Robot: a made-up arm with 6 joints.
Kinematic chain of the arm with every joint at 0, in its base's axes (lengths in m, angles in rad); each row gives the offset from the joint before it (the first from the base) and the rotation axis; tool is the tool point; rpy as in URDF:
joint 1: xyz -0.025 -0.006 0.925 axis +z
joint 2: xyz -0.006 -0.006 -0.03 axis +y
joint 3: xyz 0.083 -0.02 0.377 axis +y
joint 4: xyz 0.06 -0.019 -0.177 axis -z
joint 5: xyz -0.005 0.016 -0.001 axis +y
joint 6: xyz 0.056 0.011 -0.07 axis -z
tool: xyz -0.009 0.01 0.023 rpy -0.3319 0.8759 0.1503
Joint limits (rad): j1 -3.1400..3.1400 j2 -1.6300..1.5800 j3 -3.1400..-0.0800 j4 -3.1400..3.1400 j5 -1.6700..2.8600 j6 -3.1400..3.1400
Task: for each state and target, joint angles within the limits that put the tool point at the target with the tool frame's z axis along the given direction. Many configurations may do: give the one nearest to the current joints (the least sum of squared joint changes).
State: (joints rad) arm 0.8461 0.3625 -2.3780 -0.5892 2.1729 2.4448
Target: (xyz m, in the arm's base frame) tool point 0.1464 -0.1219 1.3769 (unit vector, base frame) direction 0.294 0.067 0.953
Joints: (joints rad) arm 0.0427 -0.2057 -1.8261 -1.4028 2.3407 1.6537
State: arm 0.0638 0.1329 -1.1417 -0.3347 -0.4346 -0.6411
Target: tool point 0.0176 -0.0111 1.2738 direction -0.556 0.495 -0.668
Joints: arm -0.2206 -0.6663 -0.6005 -0.5979 -0.5168 -1.2697
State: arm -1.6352 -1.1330 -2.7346 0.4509 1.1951 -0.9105
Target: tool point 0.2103 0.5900 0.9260 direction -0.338 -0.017 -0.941
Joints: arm -1.9888 -1.6300 -2.8694 1.3368 0.8537 -0.9160
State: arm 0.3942 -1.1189 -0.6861 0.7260 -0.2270 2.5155
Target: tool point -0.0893 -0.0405 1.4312 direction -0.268 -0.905 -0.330
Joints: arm 0.2786 -0.7797 -1.2368 -0.0111 -0.1062 2.1734
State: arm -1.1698 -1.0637 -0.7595 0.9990 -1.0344 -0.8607
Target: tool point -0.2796 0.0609 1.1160 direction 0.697 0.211 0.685
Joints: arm -0.5742 -1.4394 -0.2288 1.5695 -1.6700 -1.6422
